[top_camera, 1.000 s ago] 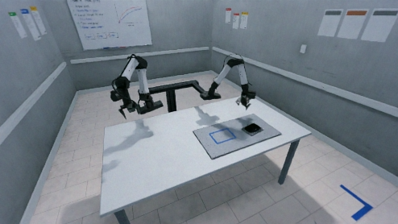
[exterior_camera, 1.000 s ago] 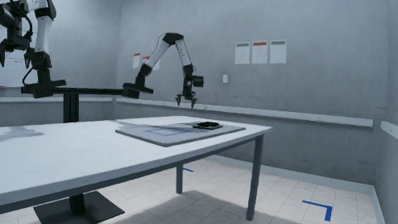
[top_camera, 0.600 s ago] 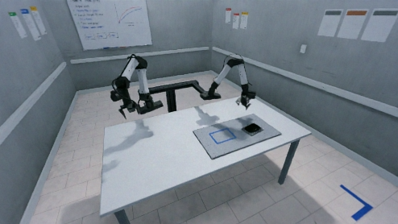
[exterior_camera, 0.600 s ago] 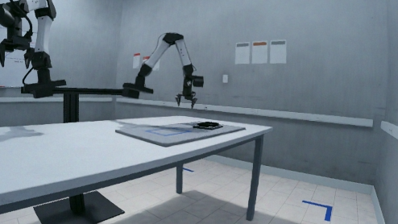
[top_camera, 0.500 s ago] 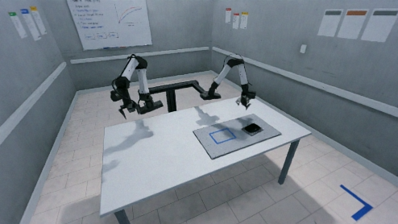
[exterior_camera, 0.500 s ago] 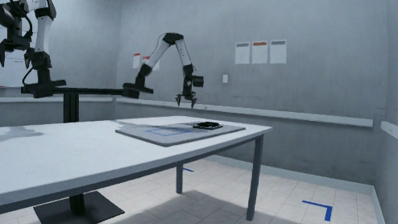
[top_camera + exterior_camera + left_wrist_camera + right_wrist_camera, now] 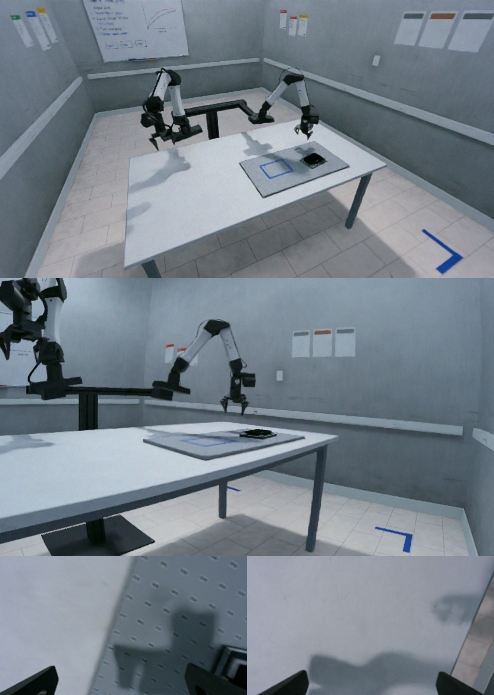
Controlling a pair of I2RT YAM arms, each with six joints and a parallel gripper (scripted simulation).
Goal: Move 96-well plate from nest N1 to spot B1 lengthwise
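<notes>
My left hand is 19 cm short of the black 96-well plate, 3 cm to the left of it and 8 cm above it. The rest, counted from my left hand: plate nest (19 cm ahead, 3 cm to the right, 9 cm below).
</notes>
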